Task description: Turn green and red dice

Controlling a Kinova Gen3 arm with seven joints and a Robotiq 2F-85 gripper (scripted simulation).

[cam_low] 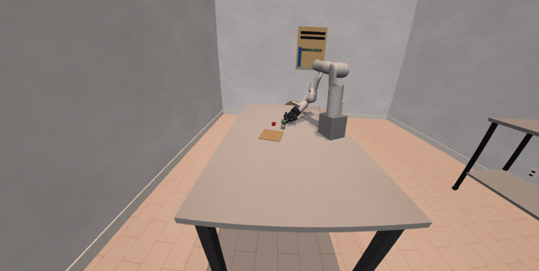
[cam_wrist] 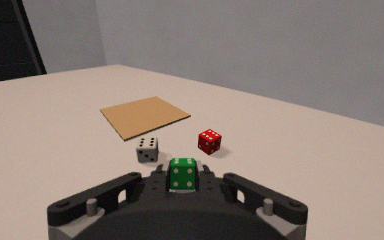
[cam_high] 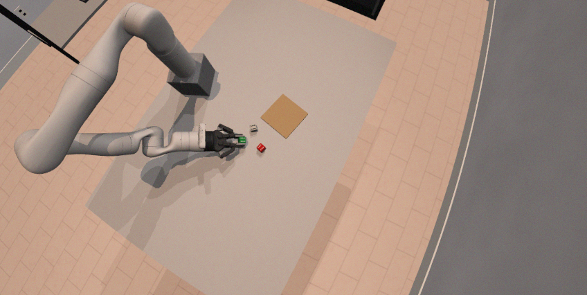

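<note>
The white die is 20 mm ahead of my hand, 70 mm to the left of it and 20 mm below it. The rest, counted from my hand: green die 10 mm ahead; red die 80 mm ahead, 20 mm to the left, 20 mm below; tan mat 100 mm ahead, 180 mm to the left, 30 mm below.
</note>
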